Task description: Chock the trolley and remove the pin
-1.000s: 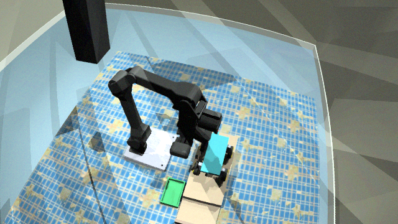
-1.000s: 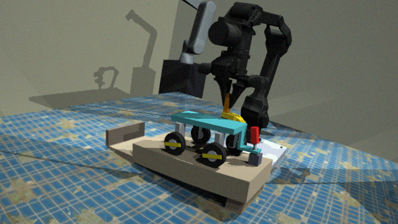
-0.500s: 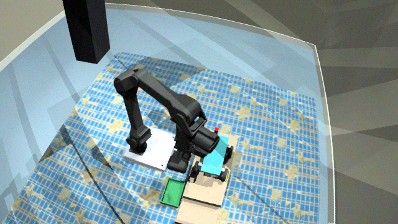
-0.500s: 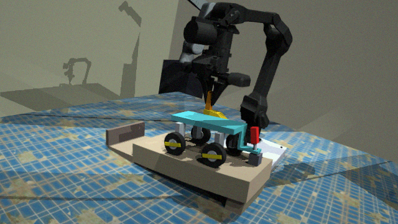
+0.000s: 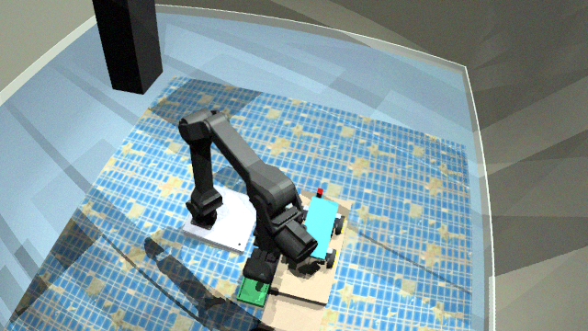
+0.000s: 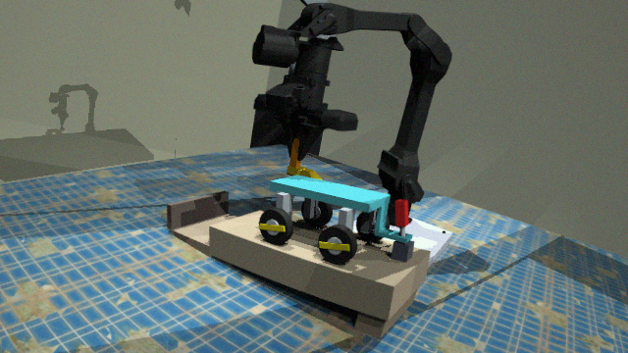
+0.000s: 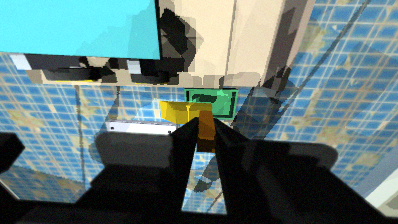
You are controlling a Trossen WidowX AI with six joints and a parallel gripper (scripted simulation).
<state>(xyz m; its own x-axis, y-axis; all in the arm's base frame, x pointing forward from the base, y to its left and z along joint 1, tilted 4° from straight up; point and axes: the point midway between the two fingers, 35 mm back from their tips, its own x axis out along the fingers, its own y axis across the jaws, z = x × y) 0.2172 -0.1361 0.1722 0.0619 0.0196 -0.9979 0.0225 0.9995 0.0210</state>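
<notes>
The red-headed stop pin is 8 cm ahead of my gripper tip, 24 cm to the left of it and 3 cm below it. The rest, counted from my gripper tip: green tray (3 cm behind, 1 cm to the right, 16 cm below); yellow chock (2 cm to the left, 1 cm below); trolley (10 cm ahead, 13 cm to the left, 4 cm below).
</notes>
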